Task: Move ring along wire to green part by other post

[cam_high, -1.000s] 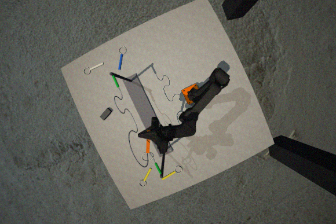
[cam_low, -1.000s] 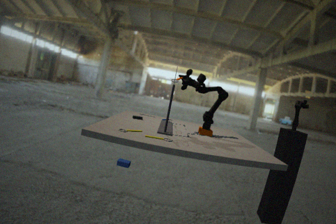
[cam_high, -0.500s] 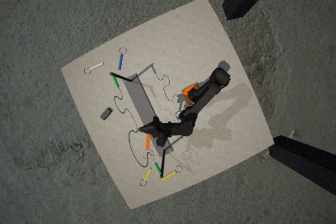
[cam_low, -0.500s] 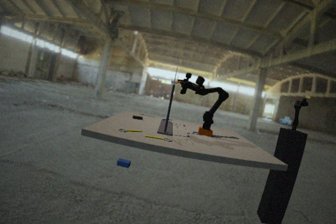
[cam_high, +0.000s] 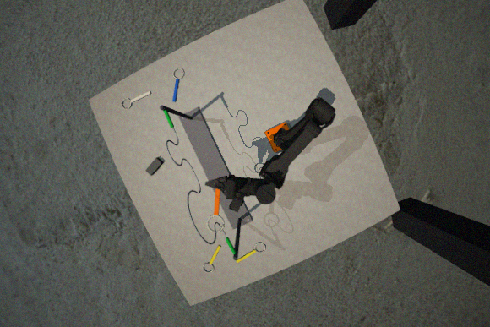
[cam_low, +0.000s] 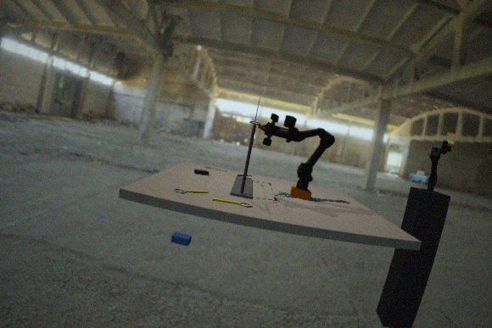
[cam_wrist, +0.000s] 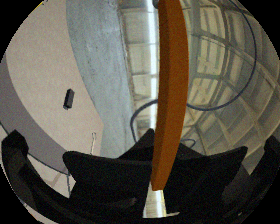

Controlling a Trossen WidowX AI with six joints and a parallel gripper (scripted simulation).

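The orange-handled ring lies 1 cm behind my gripper tip, 9 cm to the left of it and 1 cm above it. Round my gripper tip: white-handled ring: 35 cm ahead, 47 cm to the right, 37 cm below; then blue-handled ring: 9 cm ahead, 49 cm to the right, 37 cm below; then dark block: 33 cm ahead, 10 cm to the right, 36 cm below.
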